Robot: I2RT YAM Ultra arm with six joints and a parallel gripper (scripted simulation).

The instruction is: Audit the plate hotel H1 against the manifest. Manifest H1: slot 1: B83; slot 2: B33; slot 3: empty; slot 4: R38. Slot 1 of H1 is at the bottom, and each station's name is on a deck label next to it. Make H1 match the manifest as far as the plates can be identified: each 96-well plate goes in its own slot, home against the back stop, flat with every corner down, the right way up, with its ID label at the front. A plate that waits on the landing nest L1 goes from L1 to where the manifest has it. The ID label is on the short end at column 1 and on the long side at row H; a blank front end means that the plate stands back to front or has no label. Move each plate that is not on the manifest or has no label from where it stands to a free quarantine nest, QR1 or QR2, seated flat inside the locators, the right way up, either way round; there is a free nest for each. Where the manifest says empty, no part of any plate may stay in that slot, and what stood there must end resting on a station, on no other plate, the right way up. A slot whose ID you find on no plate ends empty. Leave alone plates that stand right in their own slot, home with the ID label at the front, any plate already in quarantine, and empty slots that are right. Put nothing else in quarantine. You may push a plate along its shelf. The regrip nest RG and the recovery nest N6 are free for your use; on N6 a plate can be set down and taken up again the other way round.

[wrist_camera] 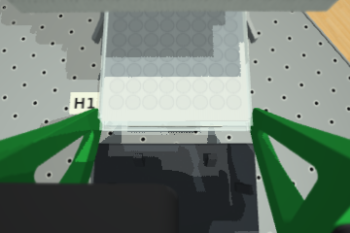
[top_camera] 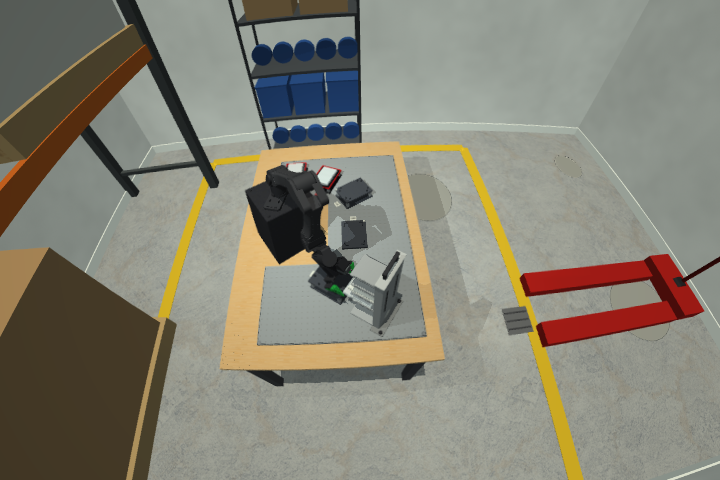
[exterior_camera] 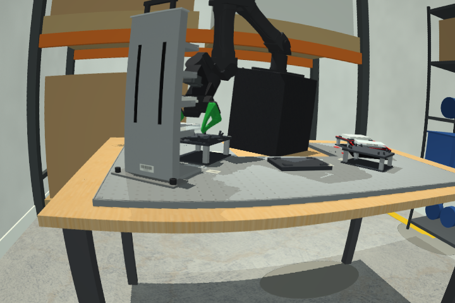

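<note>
Now: hand 8 cm past the dark regrip nest, 4 cm to the right of it and 4 cm above it. Round my hand: RG label: 18 cm behind, 8 cm to the left, 10 cm below; then grey plate hotel H1: 15 cm ahead, 6 cm to the right, 9 cm above; then H1 deck label: 7 cm ahead, 8 cm to the left, 10 cm below.
</note>
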